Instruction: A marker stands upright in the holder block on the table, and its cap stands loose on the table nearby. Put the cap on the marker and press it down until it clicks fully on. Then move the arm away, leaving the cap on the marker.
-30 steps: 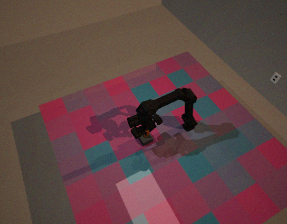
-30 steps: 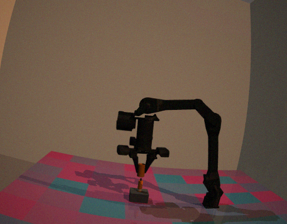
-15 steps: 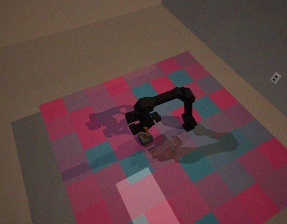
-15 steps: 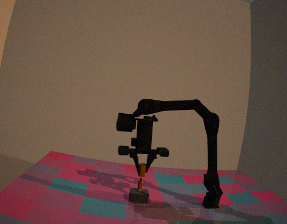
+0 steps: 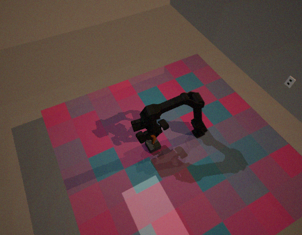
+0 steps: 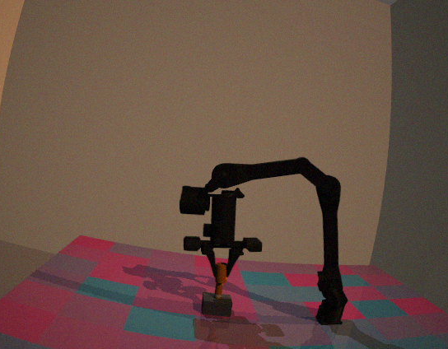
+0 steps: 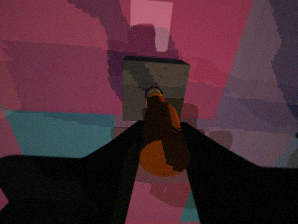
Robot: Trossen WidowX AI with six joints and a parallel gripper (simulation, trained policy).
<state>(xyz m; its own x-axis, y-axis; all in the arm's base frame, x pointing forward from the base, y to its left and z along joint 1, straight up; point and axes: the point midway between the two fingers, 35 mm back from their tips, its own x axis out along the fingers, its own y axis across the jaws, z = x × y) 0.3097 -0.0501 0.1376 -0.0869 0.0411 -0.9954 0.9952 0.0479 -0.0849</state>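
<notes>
Right now the dark grey holder block is 80 mm below my gripper tip. From my gripper tip the other things lie so: orange cap: 10 mm above.
</notes>
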